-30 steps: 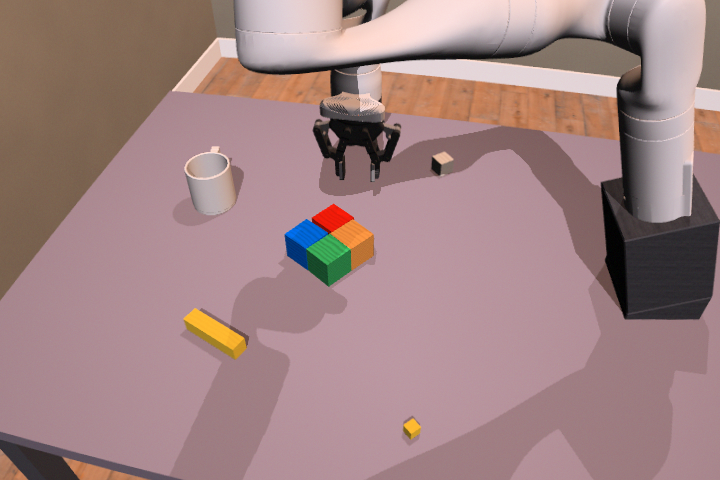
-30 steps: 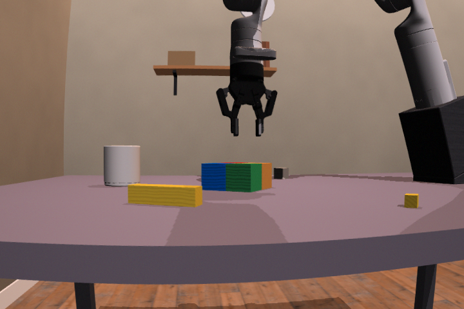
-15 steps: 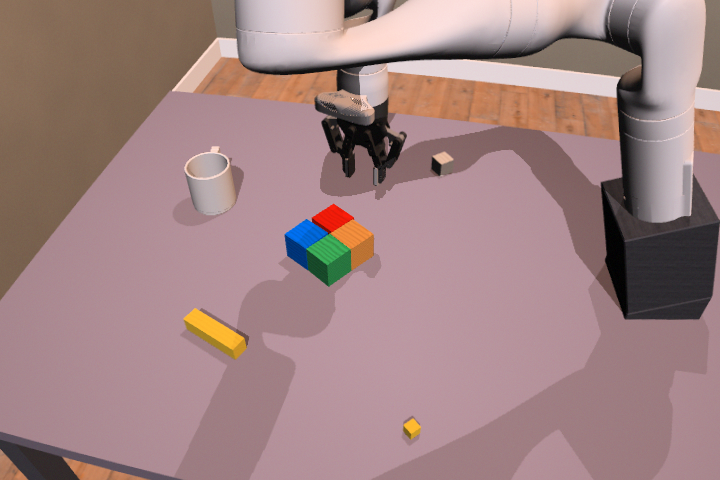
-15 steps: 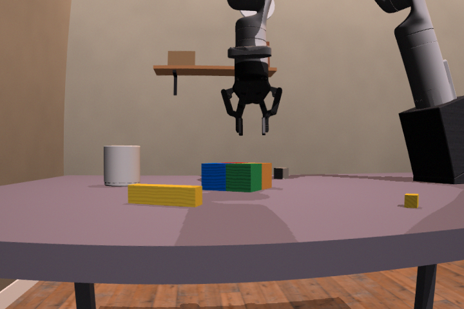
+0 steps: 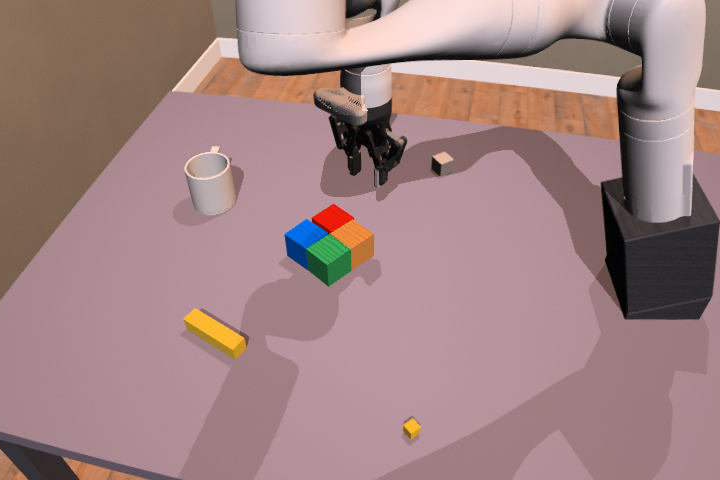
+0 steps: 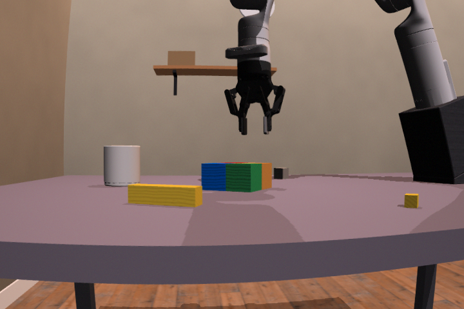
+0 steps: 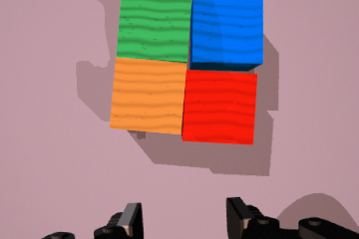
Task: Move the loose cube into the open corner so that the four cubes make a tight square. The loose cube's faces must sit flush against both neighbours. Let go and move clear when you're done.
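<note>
The red cube is 100 mm below my hand, 50 mm to the left of it and 40 mm ahead of it. Also, from my hand: orange cube 100 mm below, 70 mm to the left; blue cube 100 mm to the left, 100 mm below, 70 mm ahead; green cube 120 mm to the left, 100 mm below, 20 mm ahead.
</note>
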